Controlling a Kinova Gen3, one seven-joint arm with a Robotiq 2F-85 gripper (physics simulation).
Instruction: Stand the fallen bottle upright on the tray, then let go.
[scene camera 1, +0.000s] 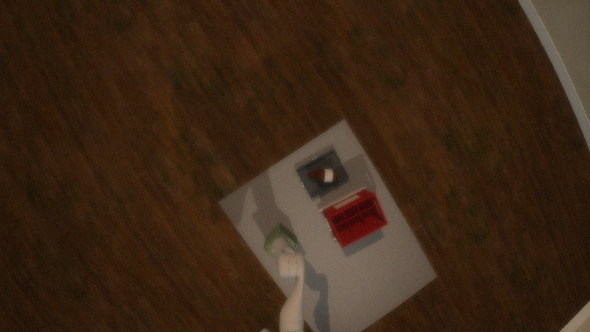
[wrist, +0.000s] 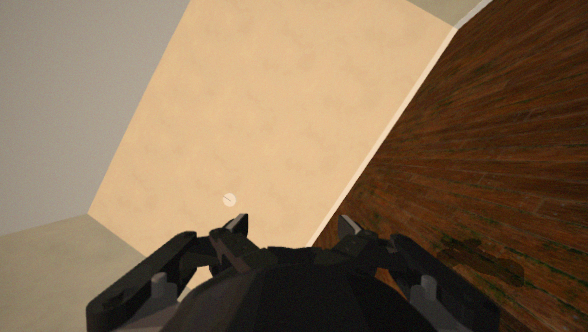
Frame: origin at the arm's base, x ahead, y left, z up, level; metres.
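Seen in the pictures: gripper, fingertip midpoint: (wrist: 293, 224); arm's base, origin of the base link: (scene camera 1: 280, 246).
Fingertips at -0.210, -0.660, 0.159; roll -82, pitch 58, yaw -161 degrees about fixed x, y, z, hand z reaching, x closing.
Pixels of each thing's top centre, then the offset from my fingertips to it, as dx, dy, dz. "*": a spot on its surface instead. Level surfaces: height alone.
- small bottle, middle of its top: (scene camera 1: 323, 175) +0.580, +0.885, -0.223
- dark grey tray, surface spot: (scene camera 1: 336, 158) * +0.707, +0.928, -0.296
- red compartmented crate, middle of its top: (scene camera 1: 359, 220) +0.635, +0.602, -0.127
- light grey table, its level: dz -0.302
A small bottle (scene camera 1: 327, 175), brown with a white part, appears to lie on its side in the dark grey tray (scene camera 1: 336, 158) in scene camera 1; it is blurred. Neither shows in the wrist view. My gripper (wrist: 293, 224) is open, with no object between its fingertips. It points across the room, toward a wall and the floor. In scene camera 1 the fingers cannot be made out; my pale arm (scene camera 1: 291, 310) rises from the lower edge, away from the tray.
A red compartmented crate (scene camera 1: 350, 238) stands just below the tray on the light grey table (scene camera 1: 400, 265). A green open container (scene camera 1: 288, 233) is at the table's left side, partly covered by the arm. Brown wooden floor (scene camera 1: 125, 125) (wrist: 500, 125) surrounds the table.
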